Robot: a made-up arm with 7 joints.
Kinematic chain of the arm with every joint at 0, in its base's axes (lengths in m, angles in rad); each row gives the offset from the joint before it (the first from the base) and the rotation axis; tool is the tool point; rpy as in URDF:
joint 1: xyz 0 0 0.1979 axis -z
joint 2: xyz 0 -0.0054 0.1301 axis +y
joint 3: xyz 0 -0.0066 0.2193 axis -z
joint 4: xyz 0 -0.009 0.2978 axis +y
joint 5: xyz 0 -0.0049 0.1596 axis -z
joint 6: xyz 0 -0.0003 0.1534 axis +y
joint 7: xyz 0 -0.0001 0.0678 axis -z
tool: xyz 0 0 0 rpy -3.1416 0 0
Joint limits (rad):
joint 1: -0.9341..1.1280
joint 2: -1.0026..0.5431
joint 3: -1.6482..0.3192
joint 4: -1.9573..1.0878
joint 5: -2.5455..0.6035
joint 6: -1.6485..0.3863
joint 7: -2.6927..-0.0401
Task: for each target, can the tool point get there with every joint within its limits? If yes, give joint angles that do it. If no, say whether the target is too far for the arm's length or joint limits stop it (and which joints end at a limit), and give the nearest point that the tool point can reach.
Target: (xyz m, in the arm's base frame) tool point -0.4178 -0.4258 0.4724
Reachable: yes | joints -0.6190 -0.6763 -0.2119 -1.6548 0.2614 -0.0744 -2.4655
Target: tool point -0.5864 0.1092 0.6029
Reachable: yes | joints 0.3033 -0.5226 -0.1168 -1.5148 -0.0957 -0.0693 -1.9909
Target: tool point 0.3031 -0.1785 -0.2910
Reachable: no: joint limits stop it (at a limit: joint 1, joint 2, joint 4) | nearest point -0.1009 -0.4535 0.2880 | short by 0.758 m
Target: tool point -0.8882 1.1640 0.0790
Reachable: no: too far | nearest point -0.4702 0.6162 0.4324 | short by 0.774 m
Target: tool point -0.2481 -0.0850 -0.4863
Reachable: no: joint limits stop it (at a limit: joint 2, joint 4) | nearest point -0.4480 -0.1535 0.2331 | short by 0.750 m
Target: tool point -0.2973 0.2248 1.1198
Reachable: yes | joints 0.7452 -0.2453 -0.0813 -0.4712 -0.7131 0.0783 -1.1156
